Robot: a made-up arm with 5 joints.
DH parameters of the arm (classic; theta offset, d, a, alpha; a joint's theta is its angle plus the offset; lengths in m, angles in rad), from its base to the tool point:
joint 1: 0 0.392 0 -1.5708
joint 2: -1.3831 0 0.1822 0
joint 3: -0.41 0 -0.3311 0
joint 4: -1.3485 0 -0.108 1.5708
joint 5: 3.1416 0.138 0 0
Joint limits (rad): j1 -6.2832..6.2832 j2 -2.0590..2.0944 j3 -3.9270..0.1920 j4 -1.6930..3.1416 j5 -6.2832..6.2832
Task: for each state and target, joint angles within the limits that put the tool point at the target. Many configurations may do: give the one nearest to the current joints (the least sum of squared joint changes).
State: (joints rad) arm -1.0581 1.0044 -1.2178 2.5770 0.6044
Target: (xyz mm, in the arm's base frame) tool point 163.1 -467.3 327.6
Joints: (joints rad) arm -1.2350 0.6859 -2.0107 1.8500 0.6044
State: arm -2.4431 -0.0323 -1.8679 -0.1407 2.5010
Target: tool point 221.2 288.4 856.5
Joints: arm -2.2251 -0.7513 -2.4466 -0.8953 2.5010
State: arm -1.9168 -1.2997 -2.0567 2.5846 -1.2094
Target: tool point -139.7 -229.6 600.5
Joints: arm -2.1174 -0.4791 -1.5168 2.3287 -1.2094
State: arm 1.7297 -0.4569 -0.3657 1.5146 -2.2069
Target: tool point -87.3 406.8 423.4
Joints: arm 1.7822 -0.4115 -0.8620 1.1325 -2.2069
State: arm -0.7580 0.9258 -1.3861 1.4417 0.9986
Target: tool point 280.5 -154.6 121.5
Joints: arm -0.5037 0.7060 -1.3170 1.6661 0.9986
